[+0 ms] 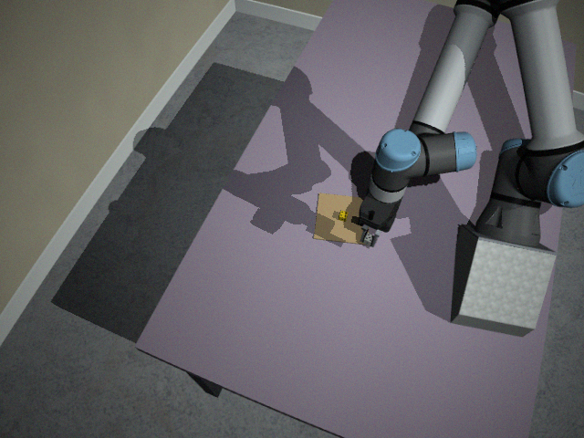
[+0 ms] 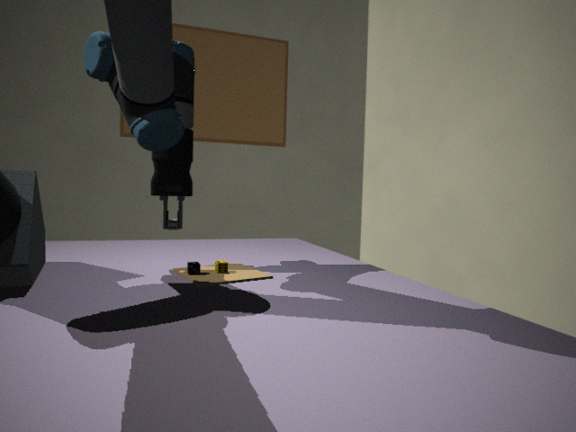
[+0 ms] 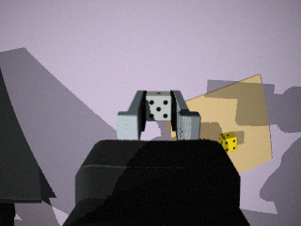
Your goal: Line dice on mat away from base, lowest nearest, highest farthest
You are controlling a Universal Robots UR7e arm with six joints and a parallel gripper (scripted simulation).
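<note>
The yellow die is 90 mm to the right of my hand, 80 mm below it and 70 mm ahead of it. Also, from my hand: white die: 10 mm below; tan mat: 90 mm to the right, 90 mm below, 70 mm ahead; black die: 90 mm to the right, 80 mm below, 20 mm ahead.
</note>
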